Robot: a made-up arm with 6 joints. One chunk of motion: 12 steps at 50 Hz.
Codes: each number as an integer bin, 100 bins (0 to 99) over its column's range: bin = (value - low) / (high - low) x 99, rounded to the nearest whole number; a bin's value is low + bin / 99 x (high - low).
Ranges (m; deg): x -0.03..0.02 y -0.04..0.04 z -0.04..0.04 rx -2..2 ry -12..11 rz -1..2
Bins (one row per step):
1: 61 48 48 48 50 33
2: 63 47 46 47 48 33
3: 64 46 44 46 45 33
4: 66 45 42 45 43 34
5: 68 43 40 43 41 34
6: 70 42 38 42 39 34
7: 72 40 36 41 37 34
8: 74 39 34 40 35 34
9: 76 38 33 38 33 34
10: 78 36 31 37 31 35
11: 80 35 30 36 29 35
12: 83 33 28 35 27 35
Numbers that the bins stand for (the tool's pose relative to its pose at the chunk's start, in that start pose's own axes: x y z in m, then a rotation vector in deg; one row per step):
1: 0.0008 -0.0012 -0.0012 -0.06 -0.38 0.00
2: 0.0018 -0.0020 -0.0028 -0.10 -0.85 0.00
3: 0.0023 -0.0028 -0.0044 -0.14 -1.55 0.00
4: 0.0033 -0.0036 -0.0061 -0.18 -2.01 0.03
5: 0.0043 -0.0053 -0.0077 -0.26 -2.47 0.03
6: 0.0054 -0.0061 -0.0093 -0.30 -2.94 0.03
7: 0.0064 -0.0077 -0.0109 -0.34 -3.40 0.03
8: 0.0074 -0.0085 -0.0125 -0.38 -3.87 0.03
9: 0.0084 -0.0093 -0.0133 -0.46 -4.33 0.03
10: 0.0094 -0.0109 -0.0149 -0.51 -4.80 0.06
11: 0.0104 -0.0117 -0.0158 -0.55 -5.26 0.06
12: 0.0119 -0.0133 -0.0174 -0.59 -5.73 0.06

